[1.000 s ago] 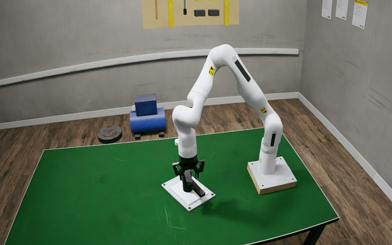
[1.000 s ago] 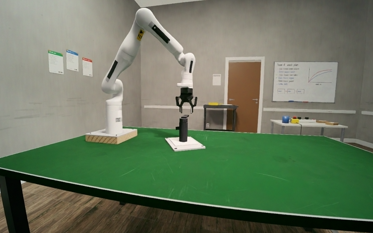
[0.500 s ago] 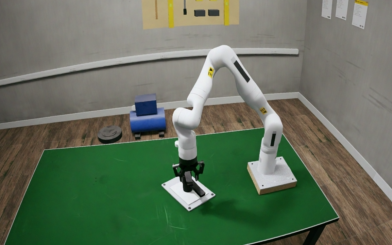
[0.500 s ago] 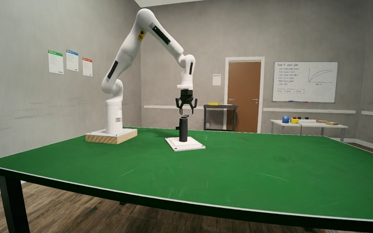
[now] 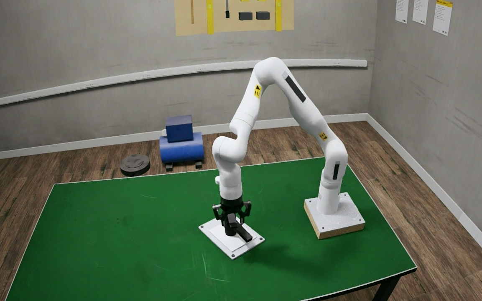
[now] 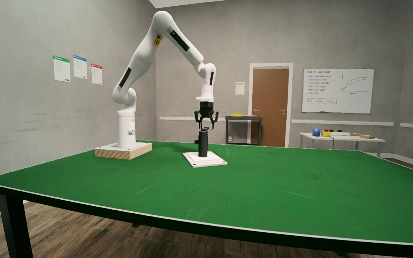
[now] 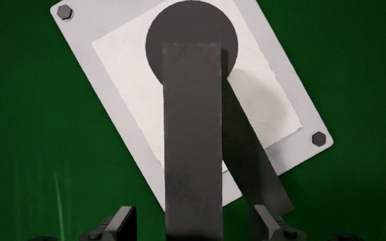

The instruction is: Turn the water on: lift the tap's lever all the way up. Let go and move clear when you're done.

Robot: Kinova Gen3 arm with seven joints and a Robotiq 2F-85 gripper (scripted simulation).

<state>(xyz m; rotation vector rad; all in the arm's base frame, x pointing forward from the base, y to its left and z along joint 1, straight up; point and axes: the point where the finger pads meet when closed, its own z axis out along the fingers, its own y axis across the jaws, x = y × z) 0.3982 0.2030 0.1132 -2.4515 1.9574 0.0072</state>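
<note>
The lever is 1 cm ahead of my hand, 3 cm to the right of it and 1 cm below it. Round my hand: bolted plate (2 cm ahead, 9 cm to the right, 15 cm below); tap (1 cm ahead, 6 cm to the right, 6 cm below).
</note>
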